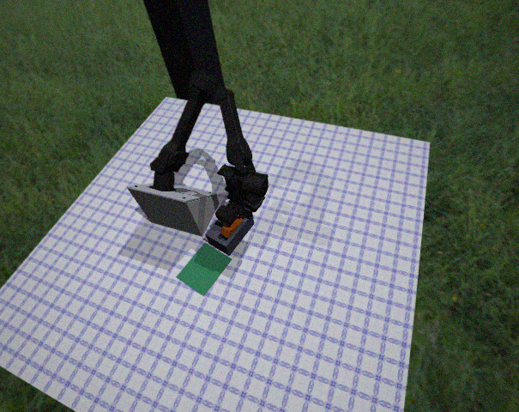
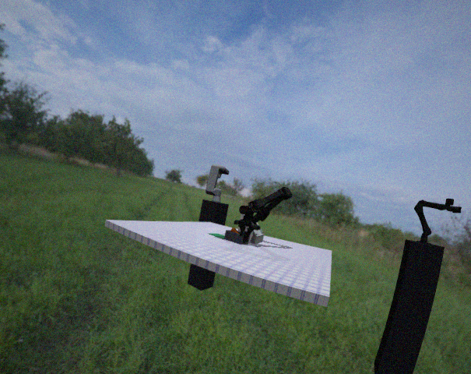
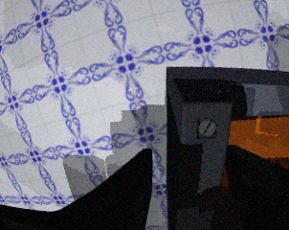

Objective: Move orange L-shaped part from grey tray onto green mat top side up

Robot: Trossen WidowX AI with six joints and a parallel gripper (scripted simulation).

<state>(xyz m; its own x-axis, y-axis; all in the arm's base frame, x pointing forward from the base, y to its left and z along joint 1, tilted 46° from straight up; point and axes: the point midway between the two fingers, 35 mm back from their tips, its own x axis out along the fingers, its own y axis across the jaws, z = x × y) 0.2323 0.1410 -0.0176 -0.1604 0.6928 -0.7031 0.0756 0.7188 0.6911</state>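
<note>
Right now the orange L-shaped part is 1 cm behind my gripper tip and 5 cm to the right of it. Also, from my gripper tip: green mat 3 cm behind, 22 cm to the right, 6 cm below.
</note>
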